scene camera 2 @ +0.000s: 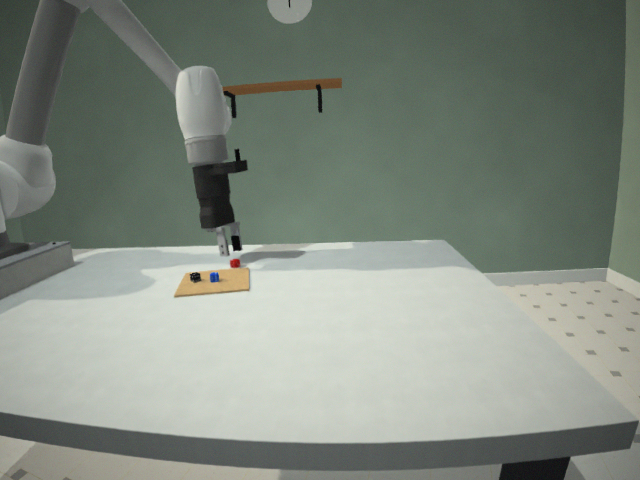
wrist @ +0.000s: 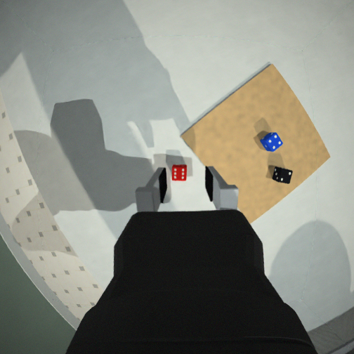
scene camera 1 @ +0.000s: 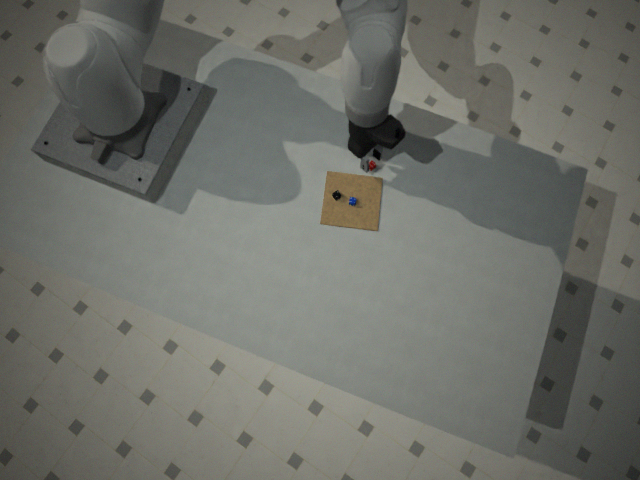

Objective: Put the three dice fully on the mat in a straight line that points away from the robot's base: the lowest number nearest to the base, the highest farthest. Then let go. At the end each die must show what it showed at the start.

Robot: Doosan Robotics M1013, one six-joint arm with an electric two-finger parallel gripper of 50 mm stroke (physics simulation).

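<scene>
The red die lies on the table beside the tan mat, off it, and shows six pips on top. The black die lies on the mat nearer the base; its top number is hard to read. The blue die lies on the mat farther from the base and appears to show four. My gripper is open and empty, a little above the red die, which appears between the fingers in the wrist view.
The robot's base plate stands on the pale table at the left in the first scene view. A wooden shelf is on the green wall behind. Arm shadows fall across the table.
</scene>
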